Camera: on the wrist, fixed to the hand. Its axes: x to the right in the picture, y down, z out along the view.
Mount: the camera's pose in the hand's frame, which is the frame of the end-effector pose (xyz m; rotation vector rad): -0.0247 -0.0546 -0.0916 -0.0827 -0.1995 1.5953
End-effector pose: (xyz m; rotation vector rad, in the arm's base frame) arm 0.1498 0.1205 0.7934 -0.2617 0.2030 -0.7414
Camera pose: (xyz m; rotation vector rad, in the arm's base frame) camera 0.0722 0.0840 0.7254 -0.1738 0.1877 0.8723
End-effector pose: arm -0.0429 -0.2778 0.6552 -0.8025 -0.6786 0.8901
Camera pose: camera 0.0397 -0.3492 0.6475 -1.3199 -0.1027 2.3972
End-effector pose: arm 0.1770 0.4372 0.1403 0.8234 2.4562 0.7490
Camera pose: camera 0.1219 0.3522 0.1818 2.6102 1.1371 1.0711
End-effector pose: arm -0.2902 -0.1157 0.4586 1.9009 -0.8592 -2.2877
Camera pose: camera -0.1831 -0.0953 0.4483 0.3813 -1.4383 -1.3325
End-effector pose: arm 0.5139 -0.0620 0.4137 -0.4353 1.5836 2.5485
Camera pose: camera 0.5674 -0.1176 0.3361 -0.8297 -1.0259 -1.5656
